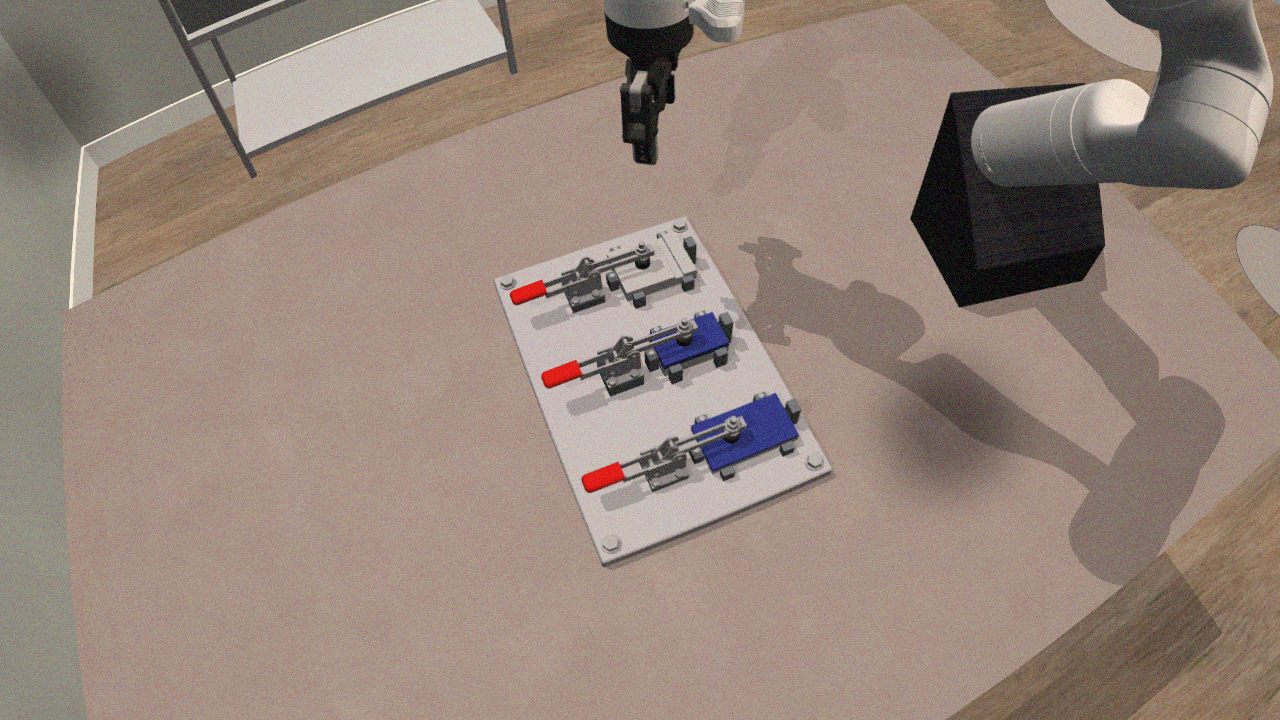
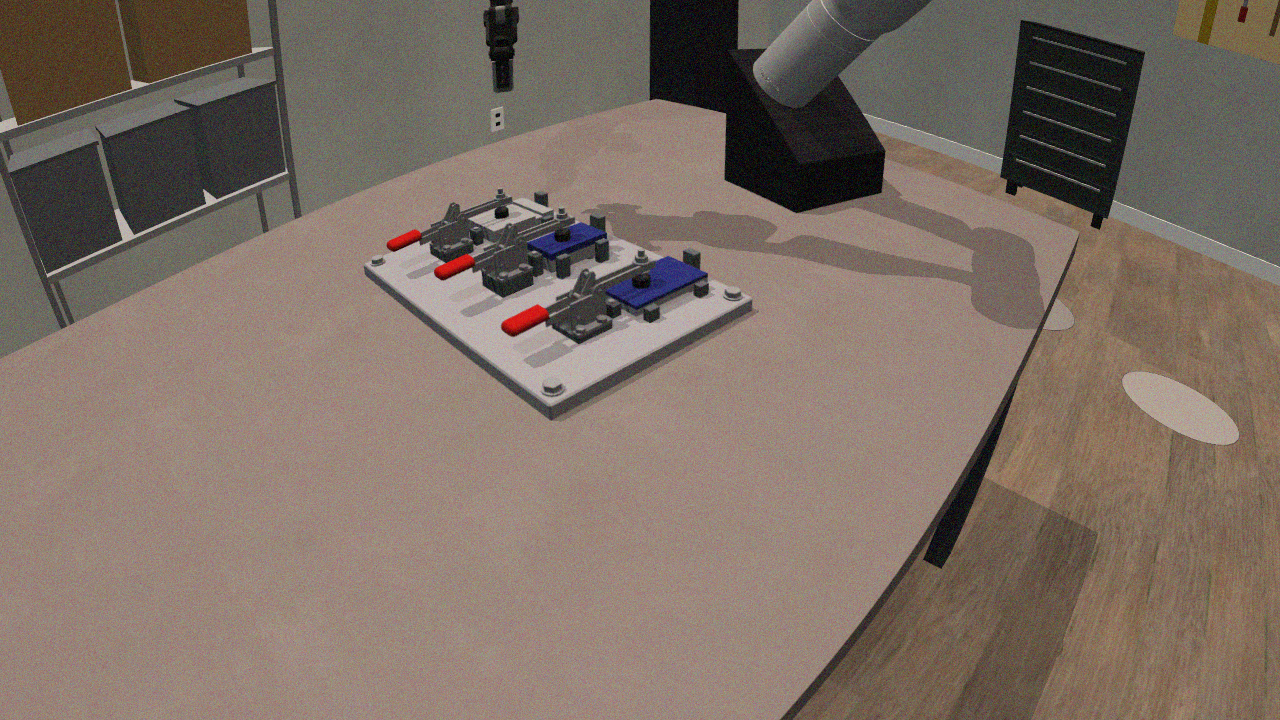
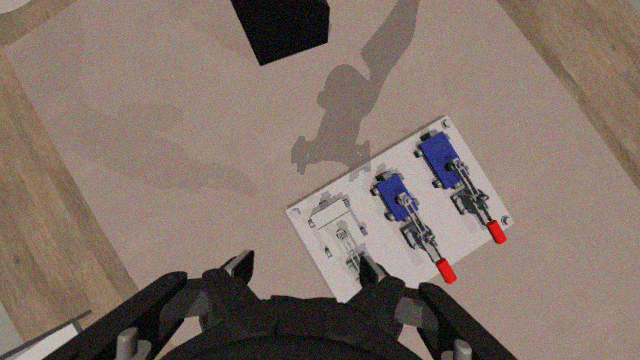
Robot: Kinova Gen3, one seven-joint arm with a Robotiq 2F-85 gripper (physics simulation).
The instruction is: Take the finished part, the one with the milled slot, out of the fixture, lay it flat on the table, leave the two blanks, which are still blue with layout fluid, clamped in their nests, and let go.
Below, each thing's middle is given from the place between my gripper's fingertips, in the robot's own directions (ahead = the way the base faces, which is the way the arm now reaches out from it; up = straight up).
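Scene:
The finished part (image 1: 671,262) is 40 mm to the left of my hand, 20 mm ahead of it and 160 mm below it. The clamp arm (image 1: 642,252) is 40 mm to the left of my hand too, but 60 mm ahead of it and 130 mm below it. And the fixture plate (image 1: 590,430), that's 150 mm to the left of my hand, 60 mm ahead of it and 180 mm below it.

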